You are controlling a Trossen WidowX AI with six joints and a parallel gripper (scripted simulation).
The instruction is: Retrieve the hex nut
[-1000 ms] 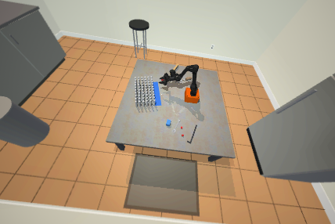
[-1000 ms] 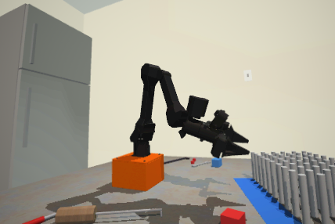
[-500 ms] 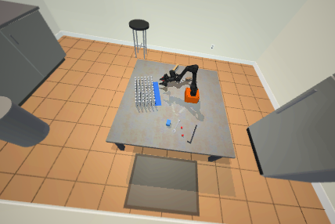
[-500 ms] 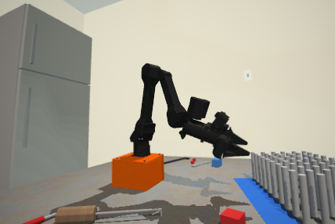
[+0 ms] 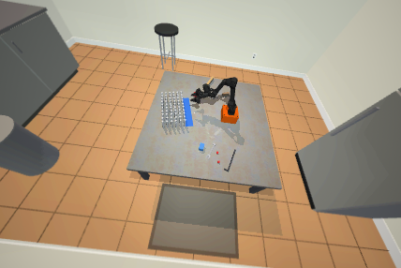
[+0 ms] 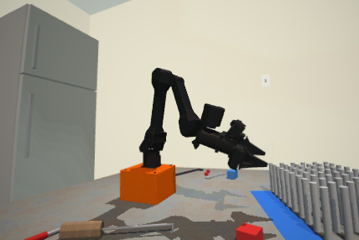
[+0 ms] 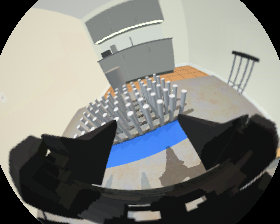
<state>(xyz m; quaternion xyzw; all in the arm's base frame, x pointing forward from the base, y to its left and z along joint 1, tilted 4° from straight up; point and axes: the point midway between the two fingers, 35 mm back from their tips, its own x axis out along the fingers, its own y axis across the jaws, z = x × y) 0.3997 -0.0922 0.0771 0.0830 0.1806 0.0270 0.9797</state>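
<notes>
Now: gripper tip 500 mm past the red-handled tool, 300 mm to the left of it and 150 mm above it. Round my gripper tip: hex nut (190 mm ahead, 40 mm to the left, 150 mm below); then blue taped strip (20 mm ahead, 60 mm to the left, 150 mm below); then red cube (50 mm behind, 190 mm to the right, 140 mm below).
</notes>
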